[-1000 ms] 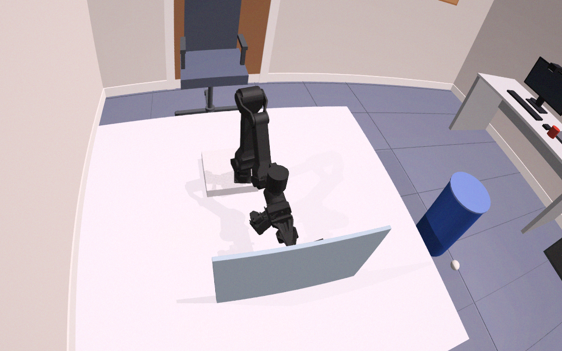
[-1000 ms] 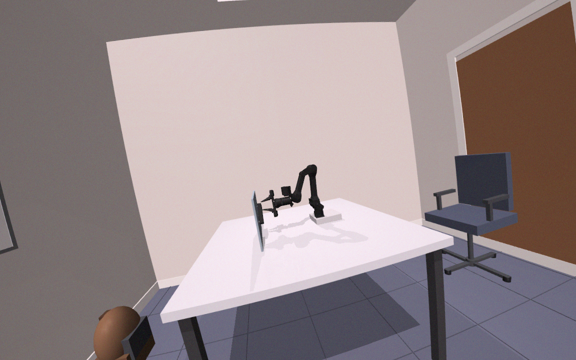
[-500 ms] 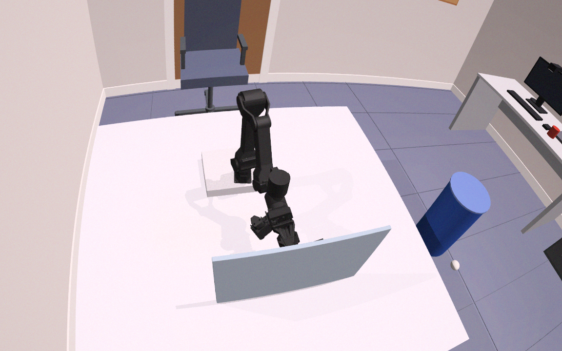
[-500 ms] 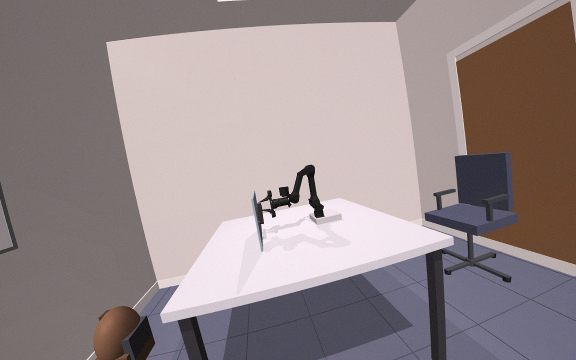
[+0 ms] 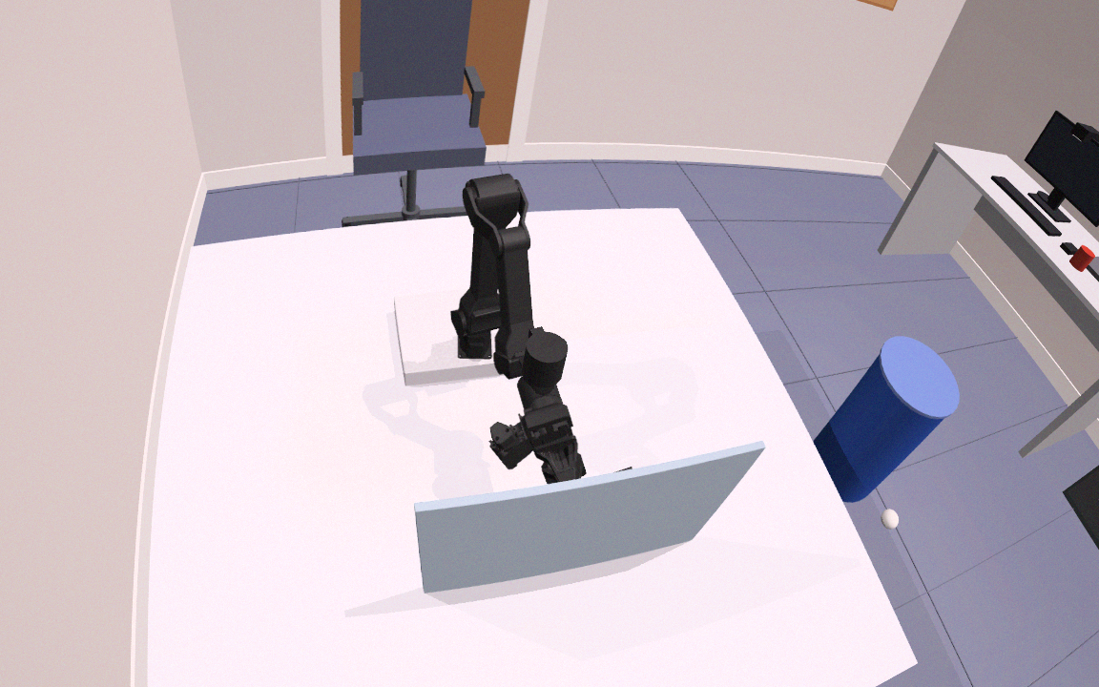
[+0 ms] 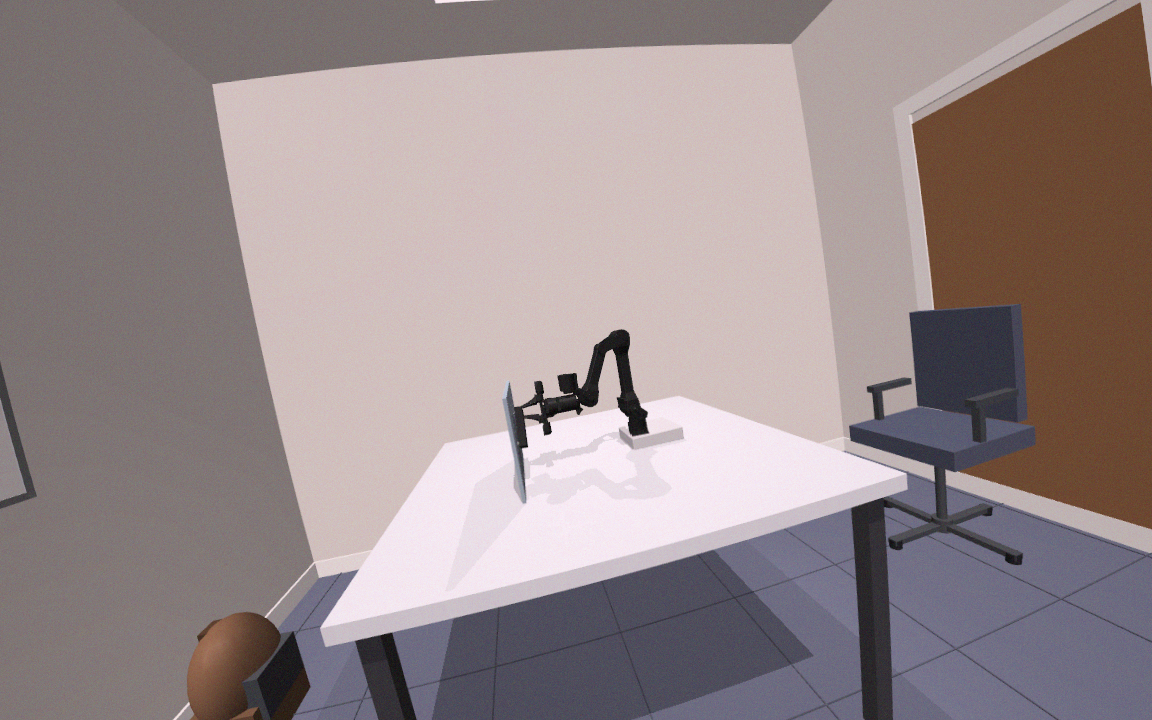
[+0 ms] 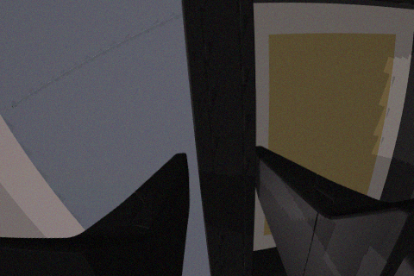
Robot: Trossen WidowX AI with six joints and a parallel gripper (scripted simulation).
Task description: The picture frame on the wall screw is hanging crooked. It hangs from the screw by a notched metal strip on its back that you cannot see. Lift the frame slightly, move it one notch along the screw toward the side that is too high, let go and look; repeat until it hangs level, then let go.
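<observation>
Now: gripper tip 50 mm above the picture frame and 20 mm to the right of it. The rest, counted from my gripper tip: wall panel 60 mm below, 20 mm to the left, 10 mm ahead.
</observation>
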